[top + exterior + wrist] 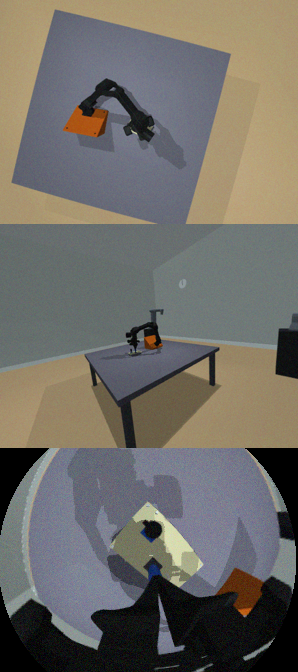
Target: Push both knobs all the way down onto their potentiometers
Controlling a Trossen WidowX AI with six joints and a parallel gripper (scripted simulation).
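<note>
Now: gripper tip 5 cm to the left of the black knob, 3 cm short of it and 1 cm above it. Also, from my gripper tip: blue knob (2 cm below).
</note>
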